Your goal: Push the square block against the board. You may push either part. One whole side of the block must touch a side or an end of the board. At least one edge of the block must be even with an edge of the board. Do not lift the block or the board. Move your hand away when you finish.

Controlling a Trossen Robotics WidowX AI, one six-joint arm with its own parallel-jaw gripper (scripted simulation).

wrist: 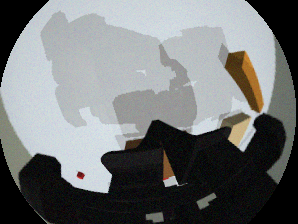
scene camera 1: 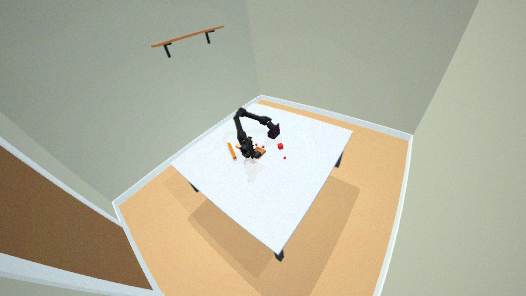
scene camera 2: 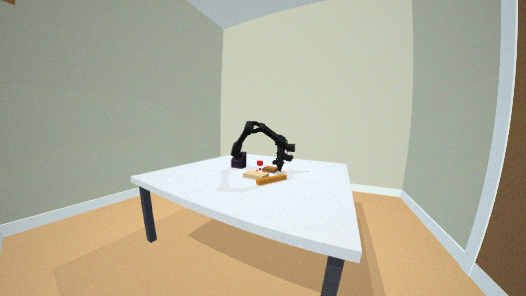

Labels:
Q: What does my gripper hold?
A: Nothing.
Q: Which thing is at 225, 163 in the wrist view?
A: My gripper.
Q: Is my gripper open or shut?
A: Shut.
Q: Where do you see a long orange board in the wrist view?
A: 238, 64

